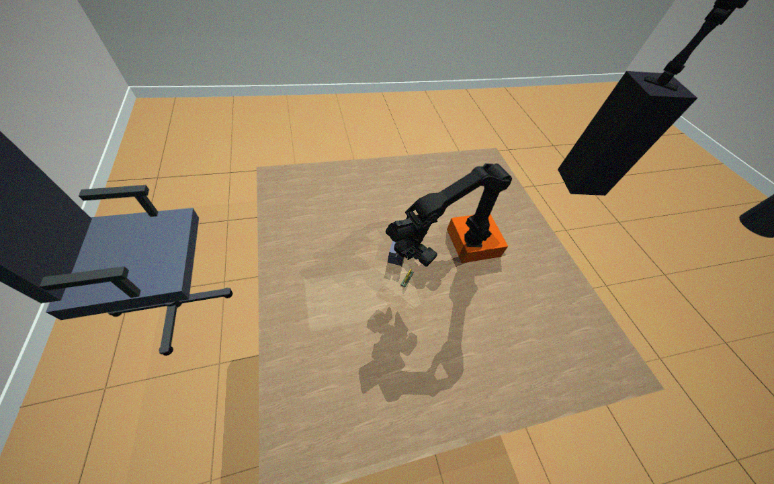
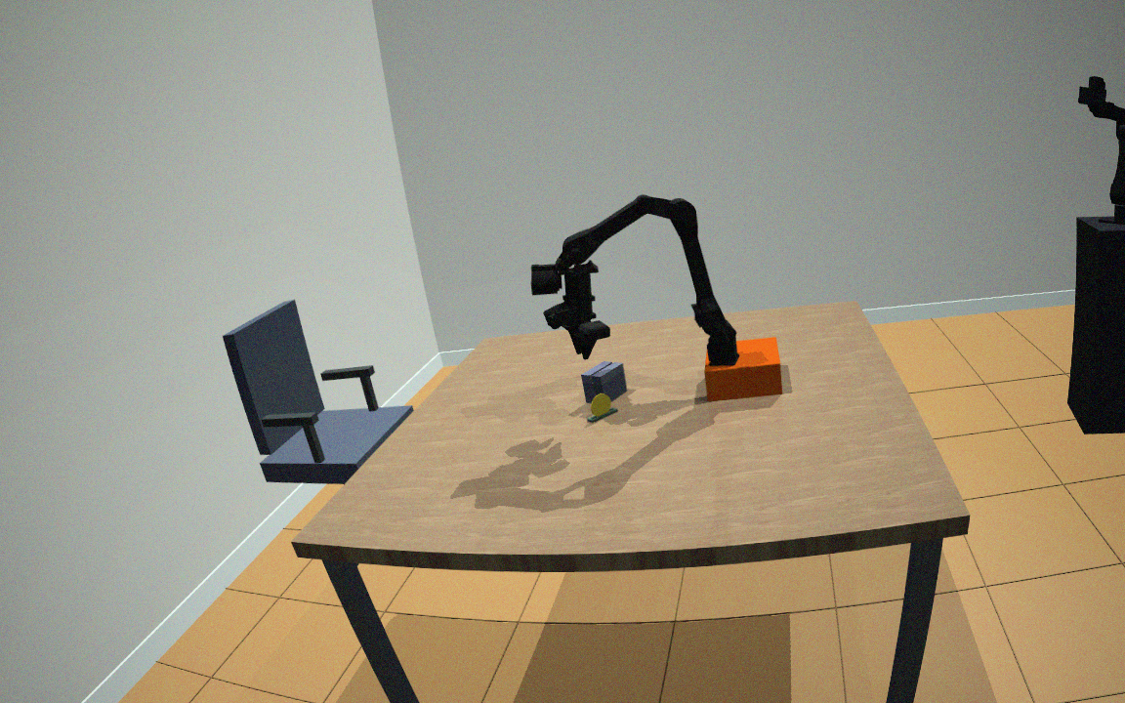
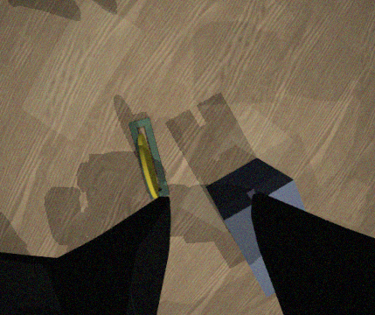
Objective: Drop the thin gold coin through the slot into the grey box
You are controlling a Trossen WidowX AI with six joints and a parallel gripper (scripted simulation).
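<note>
The gold coin is 30 mm behind my gripper tip, 10 mm to the left of it and 120 mm below it.
</note>
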